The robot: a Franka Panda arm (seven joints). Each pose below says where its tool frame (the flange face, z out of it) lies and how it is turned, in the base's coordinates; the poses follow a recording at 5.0 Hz.
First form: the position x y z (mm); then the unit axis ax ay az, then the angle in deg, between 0 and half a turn.
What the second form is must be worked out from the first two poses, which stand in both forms.
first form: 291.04, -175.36, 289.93, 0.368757, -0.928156, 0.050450, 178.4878
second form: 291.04, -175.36, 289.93, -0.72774, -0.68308, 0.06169, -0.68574, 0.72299, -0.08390
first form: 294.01, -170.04, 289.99, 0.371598, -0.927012, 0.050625, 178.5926
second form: 294.01, -170.04, 289.99, -0.72357, -0.68760, 0.06039, -0.69009, 0.71875, -0.08472
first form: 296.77, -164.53, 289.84, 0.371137, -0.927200, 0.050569, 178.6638
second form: 296.77, -164.53, 289.84, -0.72428, -0.68696, 0.05915, -0.68932, 0.71944, -0.08511
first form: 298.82, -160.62, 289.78, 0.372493, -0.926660, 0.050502, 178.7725
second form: 298.82, -160.62, 289.78, -0.72230, -0.68919, 0.05747, -0.69135, 0.71743, -0.08561
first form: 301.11, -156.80, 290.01, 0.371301, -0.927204, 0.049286, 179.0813
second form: 301.11, -156.80, 290.01, -0.72416, -0.68771, 0.05146, -0.68929, 0.71943, -0.08544
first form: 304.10, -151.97, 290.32, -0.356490, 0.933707, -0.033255, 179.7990
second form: 304.10, -151.97, 290.32, -0.74582, -0.66583, 0.02043, -0.66560, 0.74362, -0.06335
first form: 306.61, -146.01, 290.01, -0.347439, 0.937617, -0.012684, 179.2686
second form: 306.61, -146.01, 290.01, -0.75850, -0.65166, -0.00316, -0.65134, 0.75826, -0.02822
